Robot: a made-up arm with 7 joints.
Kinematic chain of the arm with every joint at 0, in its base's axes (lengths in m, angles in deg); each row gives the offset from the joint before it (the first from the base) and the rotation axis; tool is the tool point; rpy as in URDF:
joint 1: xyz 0 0 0.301 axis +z
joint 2: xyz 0 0 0 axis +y
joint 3: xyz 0 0 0.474 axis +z
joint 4: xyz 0.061 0 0 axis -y
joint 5: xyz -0.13 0 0.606 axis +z
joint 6: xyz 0 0 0 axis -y
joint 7: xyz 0.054 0 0 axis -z
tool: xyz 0 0 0 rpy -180 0 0
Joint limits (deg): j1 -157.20..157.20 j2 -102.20..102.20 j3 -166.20..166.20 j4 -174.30..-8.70 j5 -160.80..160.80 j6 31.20..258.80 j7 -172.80..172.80
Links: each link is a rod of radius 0.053 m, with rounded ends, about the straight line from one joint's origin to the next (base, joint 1, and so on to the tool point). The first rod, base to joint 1, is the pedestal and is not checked.
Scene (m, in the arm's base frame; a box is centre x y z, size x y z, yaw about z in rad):
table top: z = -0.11
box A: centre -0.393 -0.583 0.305 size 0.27 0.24 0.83 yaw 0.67
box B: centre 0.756 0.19 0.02 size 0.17 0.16 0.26 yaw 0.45
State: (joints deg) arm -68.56 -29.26 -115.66 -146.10 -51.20 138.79 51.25
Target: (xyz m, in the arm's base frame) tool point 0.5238 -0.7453 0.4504
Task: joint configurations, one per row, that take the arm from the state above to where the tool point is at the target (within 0.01 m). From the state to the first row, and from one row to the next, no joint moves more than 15 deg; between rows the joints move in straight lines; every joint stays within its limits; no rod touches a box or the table.
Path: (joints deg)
1: -63.23 -22.36 -106.24 -132.67 -50.84 139.45 51.25
2: -57.90 -15.47 -96.81 -119.24 -50.48 140.11 51.25
3: -52.56 -8.57 -87.39 -105.81 -50.11 140.77 51.25
4: -47.23 -1.67 -77.96 -92.37 -49.75 141.43 51.25
5: -37.71 12.16 -69.11 -92.88 -49.76 139.83 51.25
6: -28.18 26.00 -60.25 -93.38 -49.77 138.23 51.25
7: -18.66 39.84 -51.39 -93.89 -49.78 136.63 51.25

